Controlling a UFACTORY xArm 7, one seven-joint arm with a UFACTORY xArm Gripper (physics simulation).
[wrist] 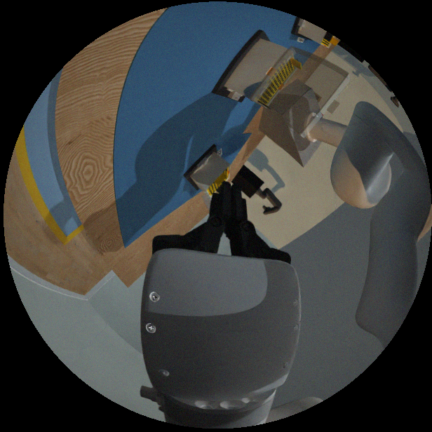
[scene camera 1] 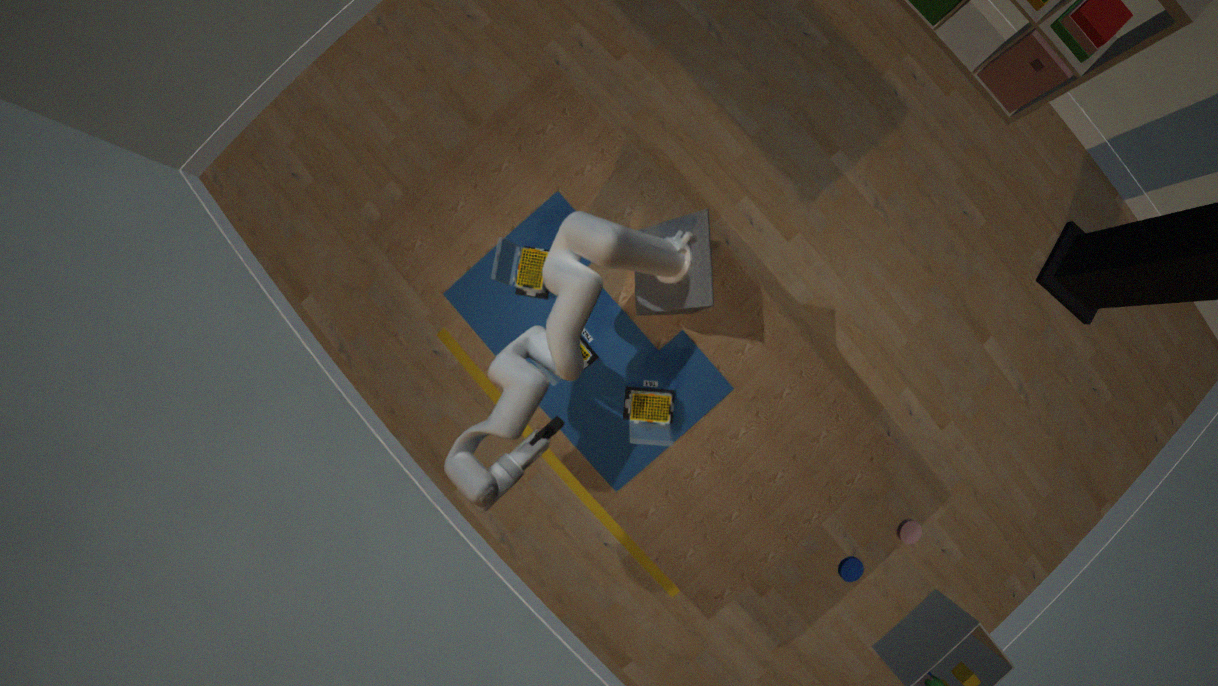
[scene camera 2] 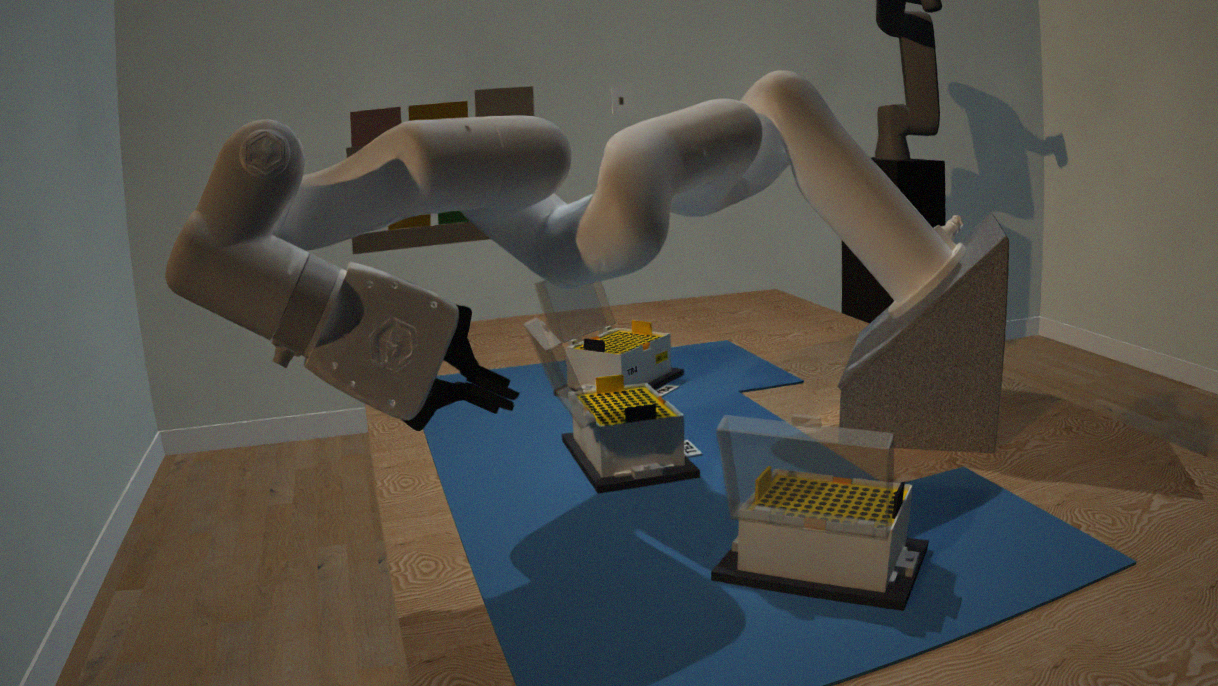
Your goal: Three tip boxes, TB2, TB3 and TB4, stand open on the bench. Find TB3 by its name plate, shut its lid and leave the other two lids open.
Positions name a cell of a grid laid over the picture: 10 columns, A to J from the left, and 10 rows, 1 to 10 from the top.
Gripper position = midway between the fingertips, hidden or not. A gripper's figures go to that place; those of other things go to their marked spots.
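The gripper (scene camera 2: E6) is 72 cm from the lens, while a blue mat (scene camera 2: E9) lies 69 cm from the lens. A tip box (scene camera 2: H9) sits 65 cm from the lens, another tip box (scene camera 2: F7) stands 85 cm from the lens, and a further tip box (scene camera 2: F6) is 116 cm from the lens.
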